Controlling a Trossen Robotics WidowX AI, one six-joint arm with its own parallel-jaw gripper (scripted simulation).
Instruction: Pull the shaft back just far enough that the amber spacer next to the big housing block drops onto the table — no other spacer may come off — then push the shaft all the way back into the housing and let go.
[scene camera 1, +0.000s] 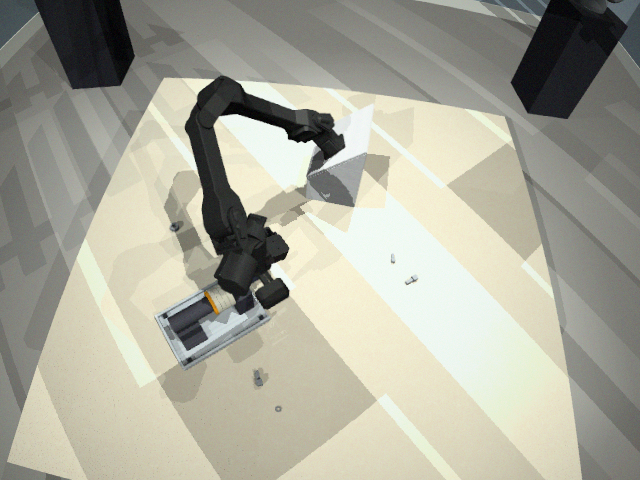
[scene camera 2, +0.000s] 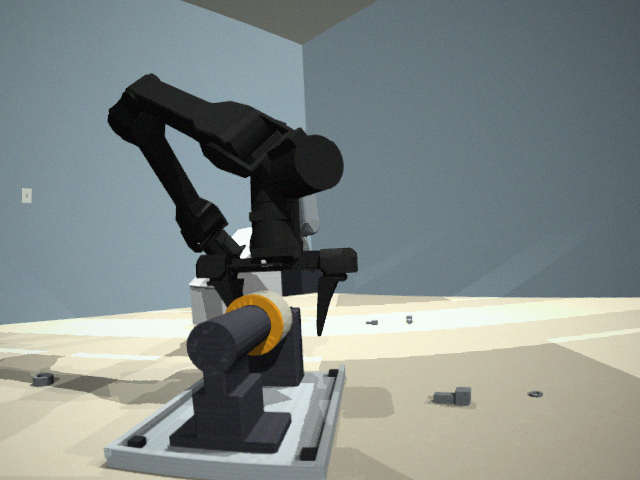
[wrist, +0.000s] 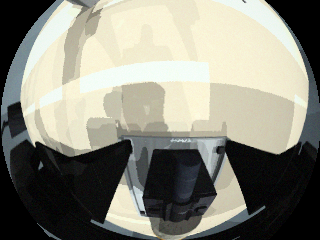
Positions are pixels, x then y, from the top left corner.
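I can see my gripper in scene camera 1 (256, 284), and it appears in scene camera 2 and in the wrist view too. On my gripper, (scene camera 2: 229, 287) and (wrist: 105, 215) are the same spot.
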